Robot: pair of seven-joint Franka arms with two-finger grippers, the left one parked.
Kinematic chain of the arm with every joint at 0, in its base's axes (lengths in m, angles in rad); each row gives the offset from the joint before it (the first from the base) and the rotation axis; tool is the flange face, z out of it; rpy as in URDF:
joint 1: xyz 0 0 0.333 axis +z
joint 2: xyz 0 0 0 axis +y
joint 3: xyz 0 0 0.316 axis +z
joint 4: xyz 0.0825 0 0 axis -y
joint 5: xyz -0.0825 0 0.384 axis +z
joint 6: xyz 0 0 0 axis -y
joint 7: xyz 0.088 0 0 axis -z
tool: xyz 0 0 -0.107 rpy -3.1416 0 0
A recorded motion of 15 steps. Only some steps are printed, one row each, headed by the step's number.
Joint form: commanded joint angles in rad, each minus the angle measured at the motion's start. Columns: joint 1, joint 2, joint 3, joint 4, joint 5, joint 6, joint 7.
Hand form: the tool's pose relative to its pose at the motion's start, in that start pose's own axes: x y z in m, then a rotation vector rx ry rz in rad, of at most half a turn. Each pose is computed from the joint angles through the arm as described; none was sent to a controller.
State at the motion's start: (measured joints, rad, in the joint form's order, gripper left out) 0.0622 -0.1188 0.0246 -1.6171 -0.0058 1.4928 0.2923
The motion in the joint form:
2: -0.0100 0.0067 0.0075 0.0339 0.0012 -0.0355 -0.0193
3: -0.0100 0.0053 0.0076 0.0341 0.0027 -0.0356 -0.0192
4: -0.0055 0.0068 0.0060 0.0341 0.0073 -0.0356 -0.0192
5: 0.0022 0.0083 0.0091 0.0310 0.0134 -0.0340 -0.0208
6: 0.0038 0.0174 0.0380 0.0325 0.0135 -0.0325 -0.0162
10: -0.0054 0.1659 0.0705 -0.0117 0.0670 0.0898 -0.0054
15: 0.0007 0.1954 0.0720 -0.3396 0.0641 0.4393 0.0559
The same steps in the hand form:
2: -0.0015 0.0015 -0.0092 -0.0018 -0.0082 -0.0167
3: -0.0021 0.0014 -0.0099 0.0000 -0.0071 -0.0169
4: -0.0022 -0.0006 -0.0092 0.0042 -0.0099 -0.0203
5: -0.0033 -0.0068 -0.0072 0.0088 -0.0143 -0.0333
6: -0.0055 -0.0233 -0.0035 0.0042 -0.0194 -0.0591
10: 0.0408 -0.0569 0.0863 0.0425 -0.1060 -0.0682
15: 0.0388 -0.0596 0.2292 0.0317 -0.1130 0.0052

